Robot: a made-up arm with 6 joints.
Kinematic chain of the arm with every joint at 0, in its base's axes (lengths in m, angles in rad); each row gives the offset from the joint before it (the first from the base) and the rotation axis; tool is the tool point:
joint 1: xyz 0 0 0.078 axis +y
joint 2: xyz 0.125 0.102 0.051 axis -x
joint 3: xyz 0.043 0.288 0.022 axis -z
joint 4: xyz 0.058 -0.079 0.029 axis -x
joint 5: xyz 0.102 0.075 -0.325 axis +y
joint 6: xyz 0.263 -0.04 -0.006 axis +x
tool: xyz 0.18 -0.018 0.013
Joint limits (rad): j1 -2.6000..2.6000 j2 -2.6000..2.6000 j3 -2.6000..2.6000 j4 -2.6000..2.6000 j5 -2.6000..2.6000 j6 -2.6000..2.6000
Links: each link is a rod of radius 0.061 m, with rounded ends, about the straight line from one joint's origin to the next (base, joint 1, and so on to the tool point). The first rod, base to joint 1, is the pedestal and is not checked.
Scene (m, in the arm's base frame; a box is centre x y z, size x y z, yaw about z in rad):
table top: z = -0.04
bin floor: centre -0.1 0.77 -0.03 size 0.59 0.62 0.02 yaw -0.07
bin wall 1: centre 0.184 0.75 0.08 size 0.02 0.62 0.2 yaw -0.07
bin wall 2: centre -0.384 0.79 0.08 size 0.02 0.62 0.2 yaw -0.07
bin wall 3: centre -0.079 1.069 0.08 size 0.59 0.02 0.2 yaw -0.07
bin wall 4: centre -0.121 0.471 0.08 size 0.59 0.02 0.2 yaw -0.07
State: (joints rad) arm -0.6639 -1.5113 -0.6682 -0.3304 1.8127 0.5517
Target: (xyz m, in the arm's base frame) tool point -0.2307 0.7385 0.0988
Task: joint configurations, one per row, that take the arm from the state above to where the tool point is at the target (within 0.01 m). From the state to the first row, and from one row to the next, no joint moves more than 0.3 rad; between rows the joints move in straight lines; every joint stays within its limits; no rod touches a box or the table.
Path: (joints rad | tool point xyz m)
1: -0.7909 -1.3405 -0.8095 -0.4402 1.9903 0.5605 | -0.2589 0.7879 0.2993
2: -0.9179 -1.1697 -0.9509 -0.5500 2.1679 0.5692 | -0.2307 0.7385 0.0988

